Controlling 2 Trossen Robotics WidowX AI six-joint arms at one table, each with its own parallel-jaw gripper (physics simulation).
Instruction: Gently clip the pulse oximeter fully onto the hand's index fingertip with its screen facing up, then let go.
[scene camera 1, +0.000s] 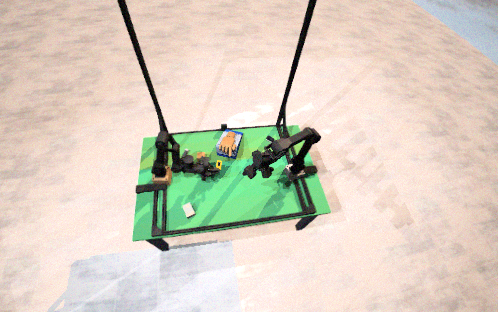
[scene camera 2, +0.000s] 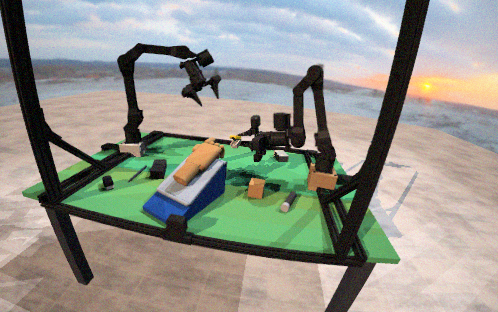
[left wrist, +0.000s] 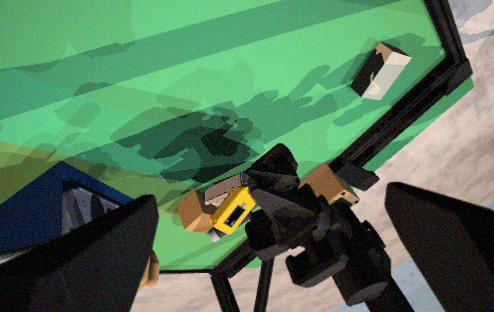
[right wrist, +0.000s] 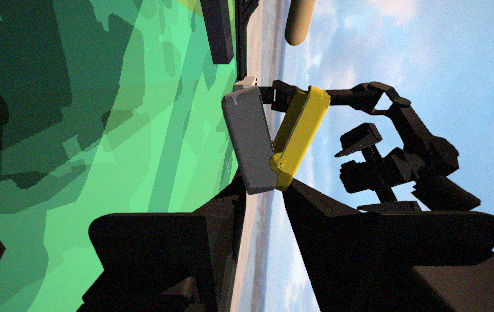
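Pixels of known places: left gripper, fingertip midpoint: (scene camera 2: 210, 102) (left wrist: 271, 200) (right wrist: 347, 180); right gripper, fingertip midpoint: (scene camera 1: 219, 170) (left wrist: 249, 179) (right wrist: 263, 181); left arm's base at its link origin: (scene camera 1: 295, 169) (scene camera 2: 133, 141); right arm's base at its link origin: (scene camera 1: 160, 173) (scene camera 2: 323, 169) (left wrist: 334, 209).
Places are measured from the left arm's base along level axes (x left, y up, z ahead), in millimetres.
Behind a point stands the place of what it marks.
Note:
The pulse oximeter (scene camera 1: 219, 164) @[x -148, y 99, z 483 mm] (scene camera 2: 235, 137) @[x -176, y 102, z 485 mm] (left wrist: 234, 210) @[x -145, y 98, z 482 mm] (right wrist: 304, 135) @[x -159, y 98, z 499 mm] has a yellow upper half with a dark screen facing up and a grey lower half; its jaws spread in a V away from my right gripper. My right gripper (scene camera 1: 215, 170) @[x -118, y 78, z 495 mm] (scene camera 2: 240, 136) @[x -118, y 78, z 495 mm] (right wrist: 263, 181) @[x -118, y 78, z 495 mm] is shut on its hinge end, above the table. The tan hand (scene camera 1: 228, 143) @[x -283, y 97, z 379 mm] (scene camera 2: 200, 159) @[x -345, y 77, z 370 mm] lies on a blue wedge with a pale top (scene camera 2: 212, 185) @[x -381, y 5, z 412 mm] (left wrist: 30, 210) @[x -286, y -11, z 310 mm], apart from the oximeter. One fingertip (right wrist: 298, 27) shows beyond the jaws. My left gripper (scene camera 1: 257, 174) (scene camera 2: 209, 100) @[x 1, y 204, z 370 mm] (right wrist: 347, 180) @[x 1, y 204, z 370 mm] is open and empty, high up.
An orange cube (scene camera 2: 256, 188) @[x -349, y -20, z 559 mm] (left wrist: 192, 212) @[x -312, y -25, z 542 mm] and a grey cylinder (scene camera 2: 288, 202) @[x -409, y -34, z 659 mm] lie right of the wedge in scene camera 2. A black block (scene camera 2: 158, 169) @[x -231, y -25, z 194 mm], a pen (scene camera 2: 136, 173) @[x -228, y -49, z 102 mm] and a small black object (scene camera 2: 107, 182) @[x -343, y -28, z 44 mm] lie left. A white box (scene camera 1: 188, 210) @[x 22, y -29, z 737 mm] (left wrist: 385, 75) @[x 19, y -29, z 731 mm] stands farther off.

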